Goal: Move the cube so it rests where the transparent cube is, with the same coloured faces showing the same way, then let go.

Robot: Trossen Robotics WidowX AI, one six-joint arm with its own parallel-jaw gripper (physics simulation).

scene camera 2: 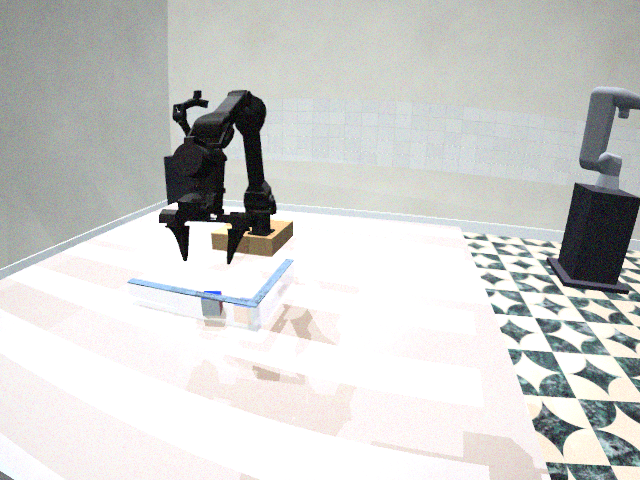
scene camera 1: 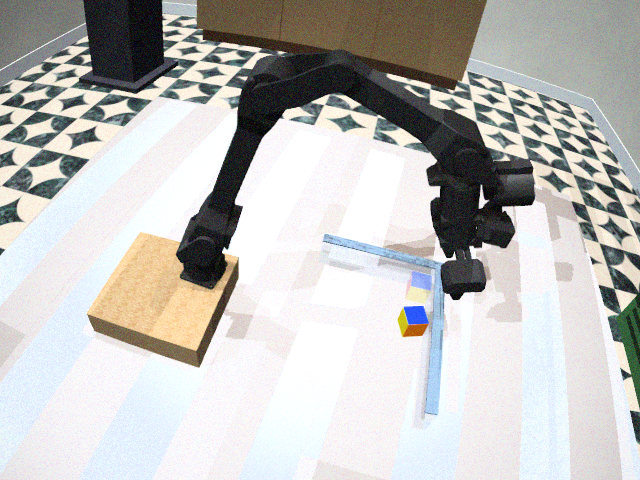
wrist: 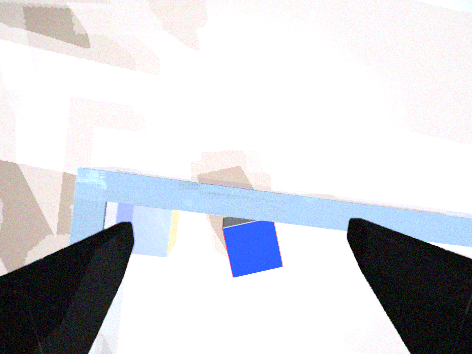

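Where they show: gripper, between the fingertips: (scene camera 2: 206,262) (wrist: 242,229); arm's base, origin of its link: (scene camera 2: 261,232) (scene camera 1: 203,270).
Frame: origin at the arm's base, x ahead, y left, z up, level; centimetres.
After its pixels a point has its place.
The cube (scene camera 1: 413,321) {x 36.8, y 5.0, z -1.7 cm} (scene camera 2: 211,305) (wrist: 253,249) {x 36.9, y 6.6, z -1.7 cm} stands on the table, blue face up. Scene camera 1 shows its yellow face left and orange face front; scene camera 2 shows grey and a red sliver. The transparent cube (scene camera 1: 418,287) {x 36.5, y 13.1, z -1.7 cm} (scene camera 2: 242,314) (wrist: 151,231) {x 36.7, y 14.4, z -1.7 cm} is a short way off, inside the wall corner. Its top is pale blue; its pale yellow face is at the front in scene camera 1, a pale orange one shows in scene camera 2. My gripper (scene camera 1: 456,292) {x 40.3, y 8.8, z 7.4 cm} (scene camera 2: 207,260) {x 40.3, y 8.8, z 7.4 cm} (wrist: 242,229) {x 40.3, y 8.8, z 7.4 cm} is open and empty, pointing down above wall height; in the wrist view the cube appears between its fingers.
Two low clear walls with light blue top edges (scene camera 1: 434,356) {x 41.0, y -2.3, z 0.3 cm} (scene camera 2: 273,280) {x 29.1, y 17.8, z 0.3 cm} (wrist: 310,207) {x 41.2, y 3.7, z 0.3 cm} meet in a corner beside both cubes. One runs close past the cube. My arm's base stands on a wooden block (scene camera 1: 149,289) {x -6.7, y -7.5, z -0.2 cm} (scene camera 2: 241,243) {x 5.1, y -4.2, z -2.4 cm}. A dark pedestal (scene camera 1: 124,41) (scene camera 2: 597,237) stands off the table.
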